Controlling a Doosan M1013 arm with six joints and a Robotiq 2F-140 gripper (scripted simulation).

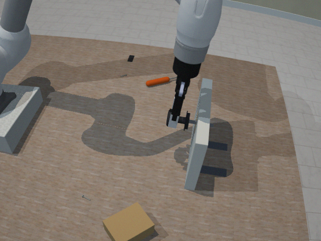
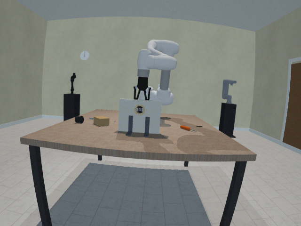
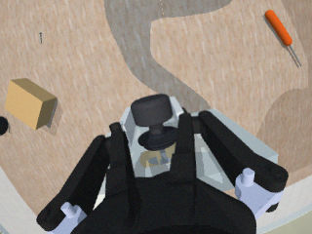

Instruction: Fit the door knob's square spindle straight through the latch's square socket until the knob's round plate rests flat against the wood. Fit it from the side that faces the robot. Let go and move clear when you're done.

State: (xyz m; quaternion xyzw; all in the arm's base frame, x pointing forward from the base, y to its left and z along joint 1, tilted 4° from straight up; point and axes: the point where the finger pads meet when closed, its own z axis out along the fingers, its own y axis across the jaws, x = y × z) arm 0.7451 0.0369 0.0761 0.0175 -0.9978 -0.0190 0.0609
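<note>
Now: hand 90 mm short of the white door panel and 50 mm above it. From my hand the other things lie so: tan box (60 mm behind, 340 mm to the right, 160 mm below); then small black piece (300 mm behind, 530 mm to the left, 190 mm below); then small screw (230 mm behind, 270 mm to the right, 190 mm below).
</note>
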